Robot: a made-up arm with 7 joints. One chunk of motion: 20 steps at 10 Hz.
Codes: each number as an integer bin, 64 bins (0 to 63) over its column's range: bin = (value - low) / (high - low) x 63, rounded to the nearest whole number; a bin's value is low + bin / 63 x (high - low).
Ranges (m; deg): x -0.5..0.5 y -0.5..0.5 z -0.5..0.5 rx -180..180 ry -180..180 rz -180..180
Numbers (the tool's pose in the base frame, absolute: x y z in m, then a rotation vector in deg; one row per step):
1: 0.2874 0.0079 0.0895 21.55 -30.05 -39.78
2: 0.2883 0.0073 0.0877 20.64 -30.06 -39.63
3: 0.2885 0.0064 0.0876 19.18 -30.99 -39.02
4: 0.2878 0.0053 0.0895 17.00 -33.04 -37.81
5: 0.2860 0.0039 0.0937 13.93 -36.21 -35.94
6: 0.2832 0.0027 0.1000 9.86 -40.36 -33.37
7: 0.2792 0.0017 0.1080 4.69 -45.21 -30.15
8: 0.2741 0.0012 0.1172 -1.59 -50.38 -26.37
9: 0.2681 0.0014 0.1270 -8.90 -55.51 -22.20
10: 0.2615 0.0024 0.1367 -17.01 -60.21 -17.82
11: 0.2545 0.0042 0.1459 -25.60 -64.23 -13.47
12: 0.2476 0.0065 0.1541 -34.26 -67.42 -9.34
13: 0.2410 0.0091 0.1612 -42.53 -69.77 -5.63
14: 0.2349 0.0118 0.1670 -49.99 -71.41 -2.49
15: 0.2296 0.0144 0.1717 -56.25 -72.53 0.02
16: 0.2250 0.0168 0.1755 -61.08 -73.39 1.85
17: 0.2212 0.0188 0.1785 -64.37 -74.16 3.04
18: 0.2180 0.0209 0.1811 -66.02 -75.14 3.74
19: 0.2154 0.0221 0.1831 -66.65 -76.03 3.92
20: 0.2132 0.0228 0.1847 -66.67 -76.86 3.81
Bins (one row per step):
1: 50 32 37 35 26 25
2: 50 32 37 35 26 25
3: 50 32 37 35 26 25
4: 50 32 37 34 26 25
5: 50 32 37 34 25 25
6: 49 32 38 33 24 26
7: 49 32 38 32 24 26
8: 49 32 39 31 23 27
9: 48 32 40 30 22 28
10: 48 32 40 29 21 28
11: 48 32 41 27 20 29
12: 47 32 41 26 20 30
13: 47 32 42 24 19 31
14: 46 32 42 23 19 31
15: 46 32 42 22 19 32
16: 46 33 43 21 19 32
17: 45 33 43 20 19 32
18: 45 33 43 20 18 32
19: 45 33 43 20 18 32
20: 45 33 43 20 18 32

